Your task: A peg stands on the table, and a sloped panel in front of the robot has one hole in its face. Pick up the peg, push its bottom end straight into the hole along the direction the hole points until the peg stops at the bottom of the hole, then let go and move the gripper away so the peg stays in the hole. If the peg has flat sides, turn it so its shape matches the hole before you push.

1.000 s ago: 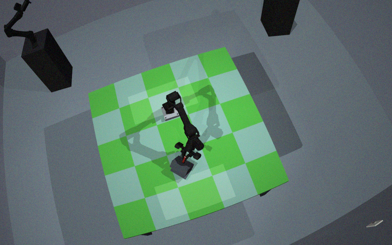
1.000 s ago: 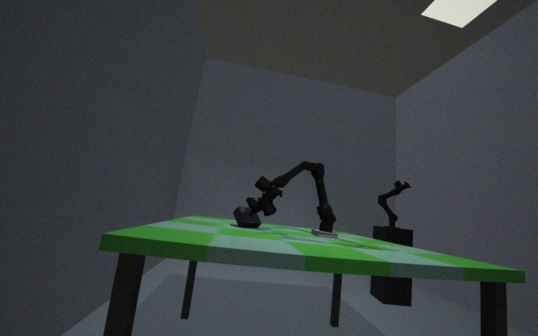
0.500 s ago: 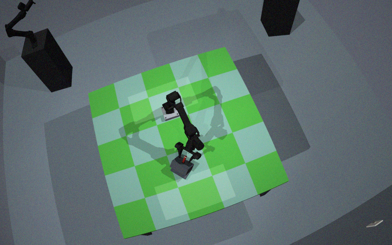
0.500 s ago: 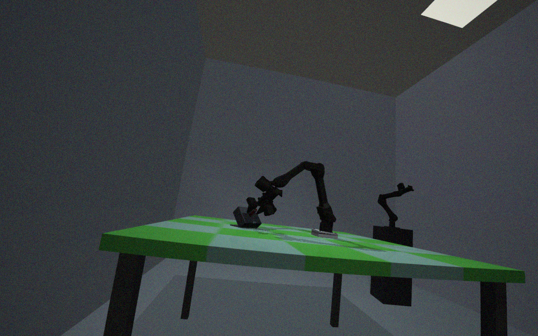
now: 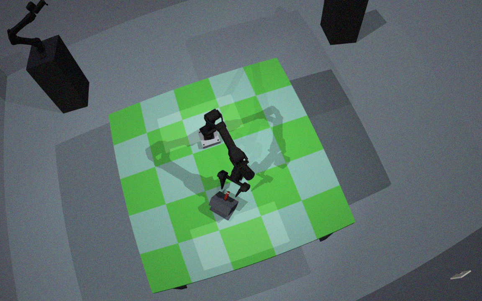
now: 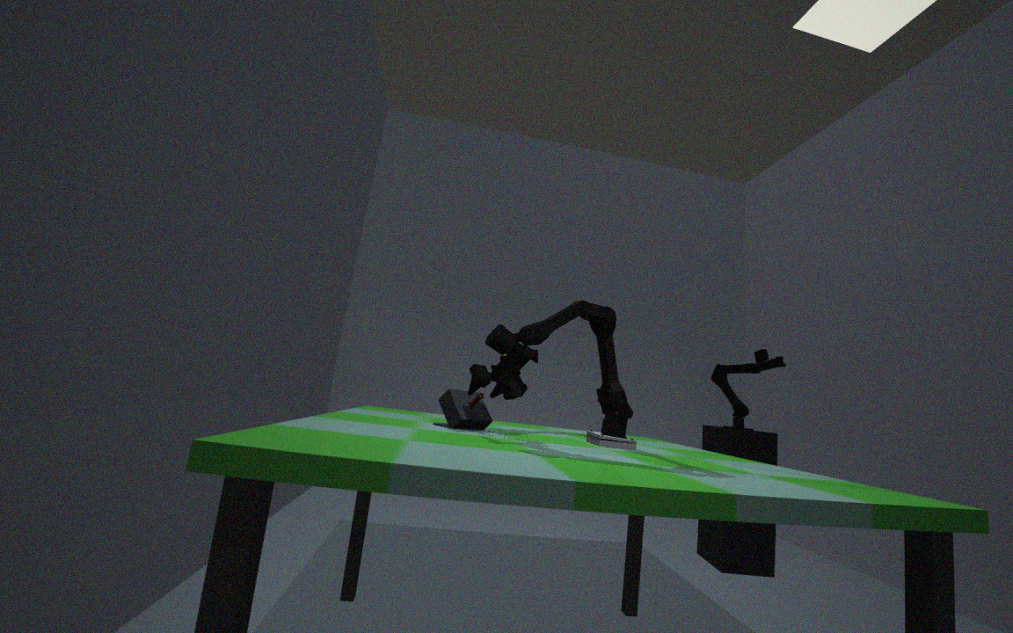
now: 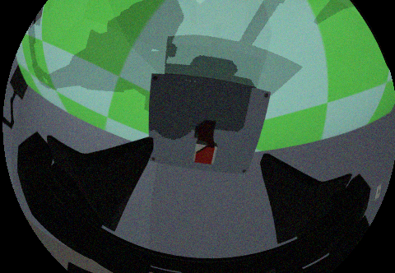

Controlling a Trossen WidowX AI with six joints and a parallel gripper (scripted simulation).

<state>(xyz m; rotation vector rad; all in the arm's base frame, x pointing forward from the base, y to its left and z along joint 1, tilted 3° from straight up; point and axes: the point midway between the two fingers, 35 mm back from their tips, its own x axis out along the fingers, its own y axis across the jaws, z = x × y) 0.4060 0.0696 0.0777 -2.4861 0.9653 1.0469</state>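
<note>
The red peg is 1 cm ahead of my gripper tip, 1 cm to the right of it and 1 cm below it. From my gripper tip the other things lie so: sloped panel (4 cm ahead, 4 cm to the right, 5 cm below).
</note>
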